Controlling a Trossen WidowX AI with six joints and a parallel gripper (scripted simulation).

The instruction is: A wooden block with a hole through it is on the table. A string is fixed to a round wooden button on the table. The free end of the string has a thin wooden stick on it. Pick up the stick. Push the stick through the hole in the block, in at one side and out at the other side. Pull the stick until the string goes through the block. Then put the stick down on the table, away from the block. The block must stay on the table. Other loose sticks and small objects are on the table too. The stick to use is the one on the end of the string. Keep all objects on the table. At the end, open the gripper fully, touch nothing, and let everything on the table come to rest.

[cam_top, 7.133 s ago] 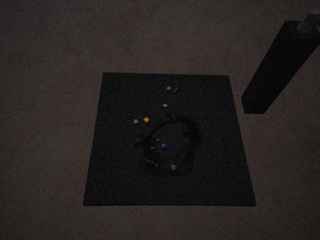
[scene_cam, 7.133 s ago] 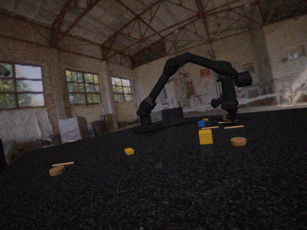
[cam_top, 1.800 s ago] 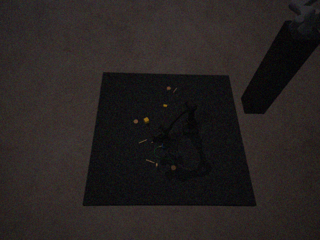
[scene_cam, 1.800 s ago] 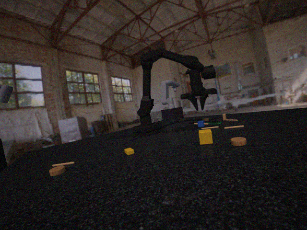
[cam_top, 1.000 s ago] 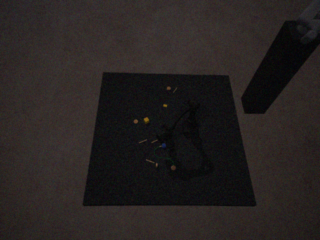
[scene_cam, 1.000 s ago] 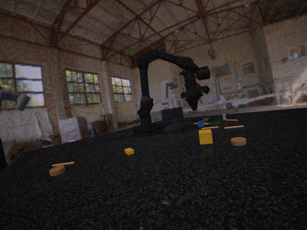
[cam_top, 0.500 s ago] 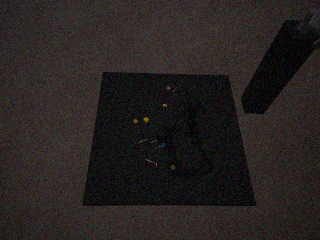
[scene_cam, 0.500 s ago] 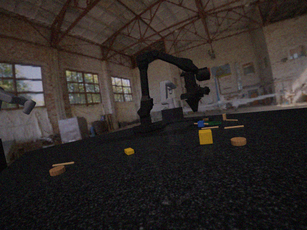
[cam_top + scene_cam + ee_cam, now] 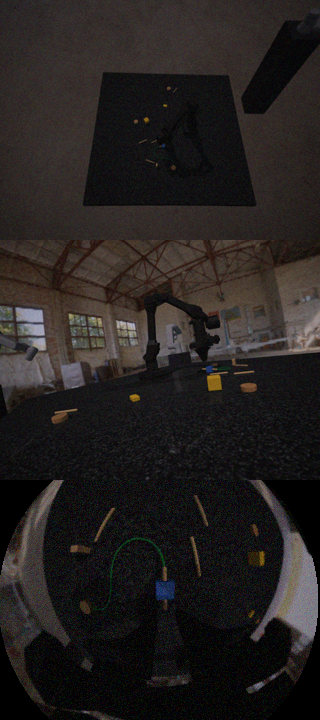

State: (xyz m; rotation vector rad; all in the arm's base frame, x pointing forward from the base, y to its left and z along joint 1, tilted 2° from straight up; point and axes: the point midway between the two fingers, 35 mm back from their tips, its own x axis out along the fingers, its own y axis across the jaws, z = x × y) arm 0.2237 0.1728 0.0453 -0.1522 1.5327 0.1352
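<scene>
The blue block is 20 mm ahead of my gripper tip and 40 mm below it. Round my gripper tip: round wooden button 50 mm behind, 190 mm to the left, 50 mm below; then yellow cube 170 mm ahead, 240 mm to the right, 40 mm below; then wooden block 80 mm ahead, 180 mm to the left, 40 mm below.
</scene>
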